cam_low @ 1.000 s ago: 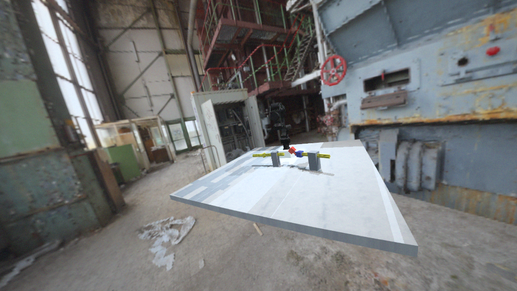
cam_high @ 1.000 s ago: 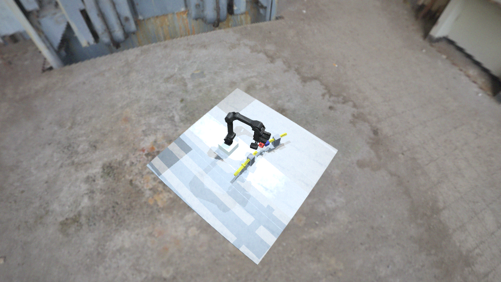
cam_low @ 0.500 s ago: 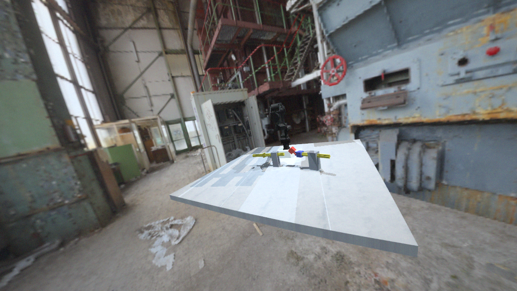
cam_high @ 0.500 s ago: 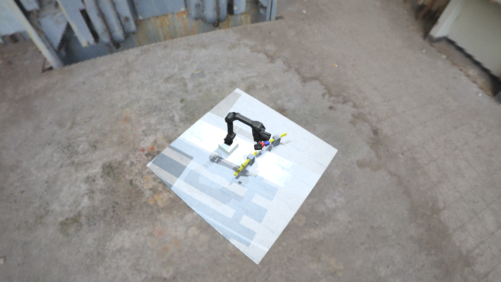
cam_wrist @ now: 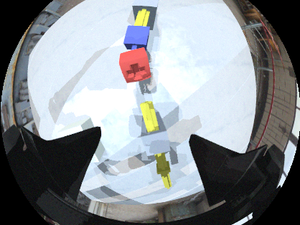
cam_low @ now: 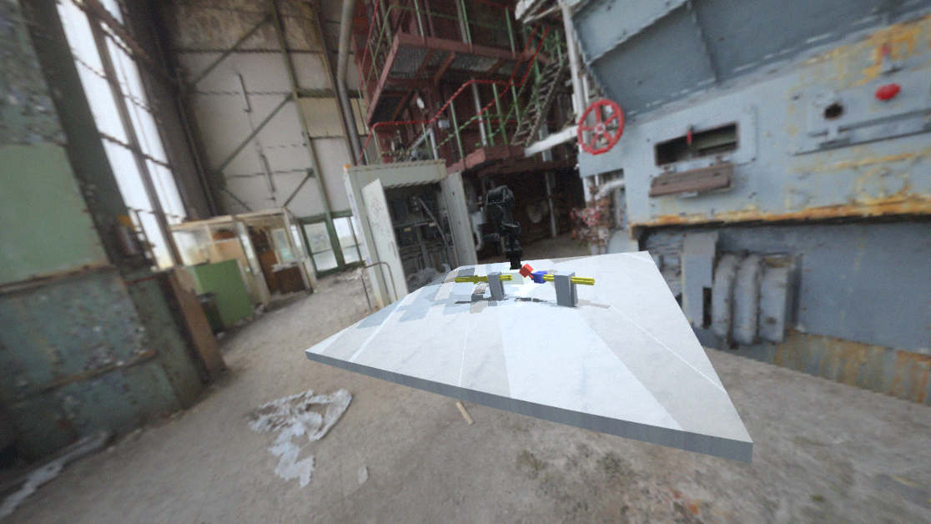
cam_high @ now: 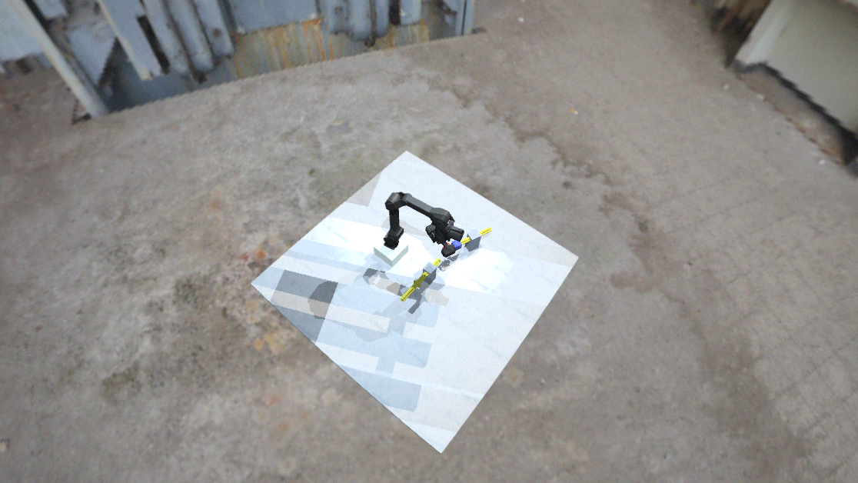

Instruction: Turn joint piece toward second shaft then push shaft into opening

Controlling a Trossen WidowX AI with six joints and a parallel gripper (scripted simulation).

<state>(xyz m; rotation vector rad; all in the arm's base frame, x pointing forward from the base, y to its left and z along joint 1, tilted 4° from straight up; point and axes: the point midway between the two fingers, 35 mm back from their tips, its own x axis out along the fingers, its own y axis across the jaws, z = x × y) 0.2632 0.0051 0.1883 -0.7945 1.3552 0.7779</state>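
Right now the red joint piece is 2 cm ahead of my gripper tip, 8 cm to the left of it and 9 cm below it.
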